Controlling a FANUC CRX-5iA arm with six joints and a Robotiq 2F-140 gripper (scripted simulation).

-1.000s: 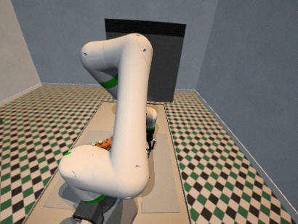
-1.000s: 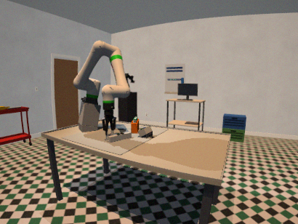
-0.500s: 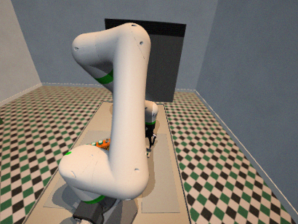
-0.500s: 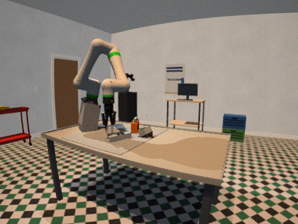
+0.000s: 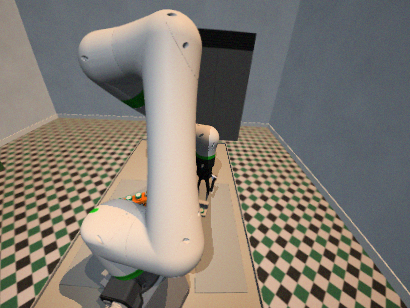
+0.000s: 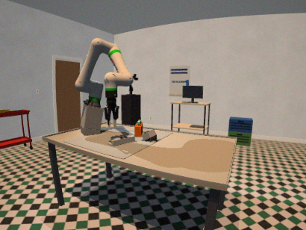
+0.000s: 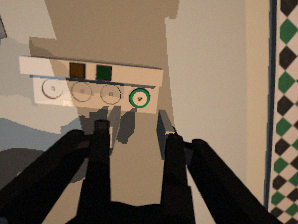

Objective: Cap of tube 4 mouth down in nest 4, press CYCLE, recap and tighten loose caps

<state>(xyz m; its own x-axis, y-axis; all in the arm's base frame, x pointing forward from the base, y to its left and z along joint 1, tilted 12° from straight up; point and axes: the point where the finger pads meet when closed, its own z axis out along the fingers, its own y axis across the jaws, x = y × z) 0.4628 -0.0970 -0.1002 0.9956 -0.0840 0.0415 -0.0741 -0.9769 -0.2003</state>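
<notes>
The blue key CYCLE is 310 mm to the left of my hand, 100 mm ahead of it and 90 mm below it. From my hand the other things lie so: green key READY 270 mm to the left, 110 mm ahead, 90 mm below; key box 290 mm to the left, 130 mm ahead, 110 mm below.
</notes>
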